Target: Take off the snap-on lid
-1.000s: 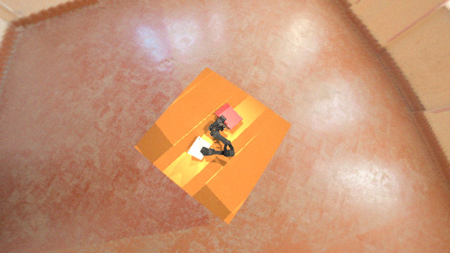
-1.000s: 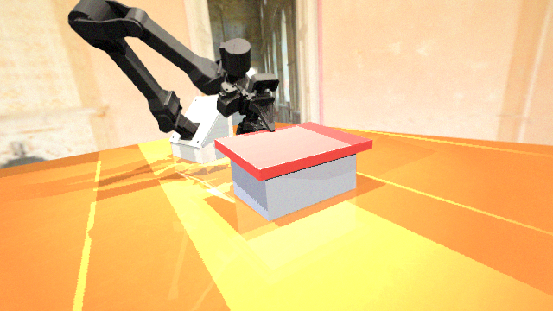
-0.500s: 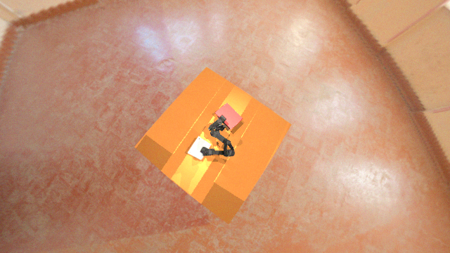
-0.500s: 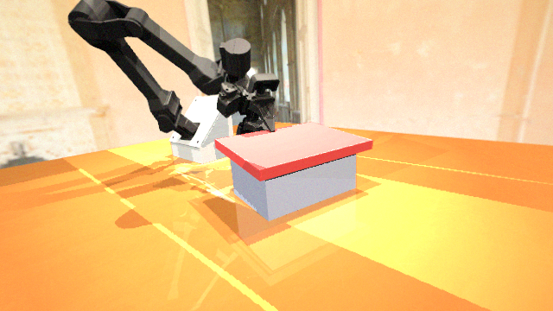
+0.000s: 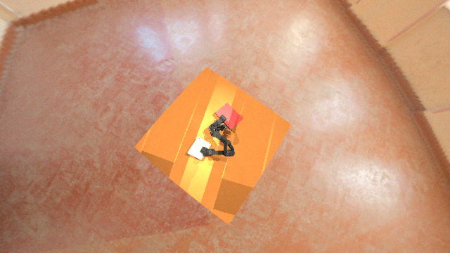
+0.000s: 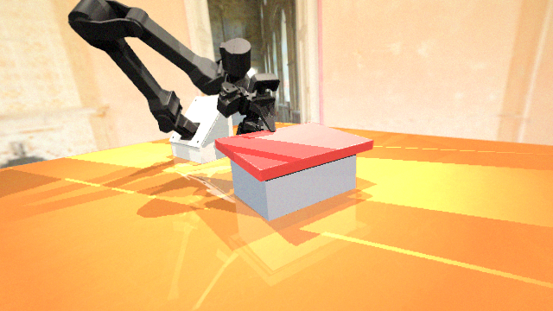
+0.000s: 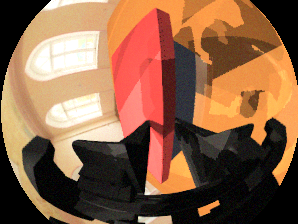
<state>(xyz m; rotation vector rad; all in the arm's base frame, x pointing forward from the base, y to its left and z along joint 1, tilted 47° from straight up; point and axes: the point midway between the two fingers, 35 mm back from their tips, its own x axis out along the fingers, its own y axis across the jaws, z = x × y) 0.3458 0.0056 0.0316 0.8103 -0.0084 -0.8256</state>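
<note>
My gripper tip is 7 cm short of the red lid and 2 cm to the left of it. From my gripper tip the other things lie so: grey storage box (7 cm ahead, 2 cm to the right, 6 cm below).
</note>
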